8 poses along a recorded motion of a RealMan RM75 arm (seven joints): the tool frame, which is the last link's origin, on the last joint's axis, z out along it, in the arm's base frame.
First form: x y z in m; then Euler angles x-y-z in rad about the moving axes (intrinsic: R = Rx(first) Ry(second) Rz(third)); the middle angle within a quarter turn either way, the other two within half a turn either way.
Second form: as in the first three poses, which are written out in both.
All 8 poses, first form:
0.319 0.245 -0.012 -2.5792 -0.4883 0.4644
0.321 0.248 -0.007 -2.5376 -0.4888 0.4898
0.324 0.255 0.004 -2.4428 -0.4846 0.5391
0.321 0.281 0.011 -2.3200 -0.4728 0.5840
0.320 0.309 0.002 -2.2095 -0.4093 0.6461
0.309 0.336 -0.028 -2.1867 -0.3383 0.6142
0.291 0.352 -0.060 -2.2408 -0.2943 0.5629
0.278 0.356 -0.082 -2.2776 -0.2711 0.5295
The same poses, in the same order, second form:
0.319 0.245 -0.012 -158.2 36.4 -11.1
0.321 0.248 -0.007 -156.3 37.5 -11.0
0.324 0.255 0.004 -151.4 39.5 -10.1
0.321 0.281 0.011 -144.0 41.5 -7.5
0.320 0.309 0.002 -137.7 42.3 -8.1
0.309 0.336 -0.028 -134.4 38.8 -8.2
0.291 0.352 -0.060 -136.4 34.8 -9.8
0.278 0.356 -0.082 -137.7 32.3 -10.4

